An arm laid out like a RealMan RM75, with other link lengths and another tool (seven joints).
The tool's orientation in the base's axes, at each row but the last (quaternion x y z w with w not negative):
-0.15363, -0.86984, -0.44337, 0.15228
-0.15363, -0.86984, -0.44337, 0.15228
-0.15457, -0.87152, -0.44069, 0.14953
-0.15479, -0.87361, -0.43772, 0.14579
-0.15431, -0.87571, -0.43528, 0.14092
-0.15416, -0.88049, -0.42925, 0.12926
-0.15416, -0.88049, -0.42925, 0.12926
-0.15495, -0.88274, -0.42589, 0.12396
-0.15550, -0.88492, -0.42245, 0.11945
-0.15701, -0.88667, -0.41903, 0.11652
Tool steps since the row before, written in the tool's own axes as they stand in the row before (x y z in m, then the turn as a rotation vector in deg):
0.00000, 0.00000, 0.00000, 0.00, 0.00, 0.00
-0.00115, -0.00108, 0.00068, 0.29, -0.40, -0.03
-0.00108, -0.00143, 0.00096, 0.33, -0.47, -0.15
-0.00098, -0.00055, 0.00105, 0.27, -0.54, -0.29
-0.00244, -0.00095, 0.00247, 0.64, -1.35, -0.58
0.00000, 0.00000, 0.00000, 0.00, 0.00, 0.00
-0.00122, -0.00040, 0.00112, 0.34, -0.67, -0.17
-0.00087, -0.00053, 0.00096, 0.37, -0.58, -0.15
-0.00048, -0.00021, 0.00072, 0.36, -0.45, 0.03
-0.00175, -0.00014, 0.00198, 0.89, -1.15, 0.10
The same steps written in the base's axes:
0.00000, 0.00000, 0.00000, 0.00, 0.00, 0.00
0.00052, -0.00020, -0.00162, -0.42, -0.21, -0.16
0.00029, -0.00017, -0.00201, -0.47, -0.34, -0.12
0.00055, 0.00040, -0.00138, -0.43, -0.50, -0.12
0.00158, 0.00109, -0.00305, -1.05, -1.15, -0.39
0.00000, 0.00000, 0.00000, 0.00, 0.00, 0.00
0.00086, 0.00046, -0.00140, -0.55, -0.47, -0.26
0.00052, 0.00030, -0.00127, -0.55, -0.40, -0.19
0.00031, 0.00036, -0.00076, -0.50, -0.18, -0.21
0.00141, 0.00114, -0.00192, -1.26, -0.45, -0.57

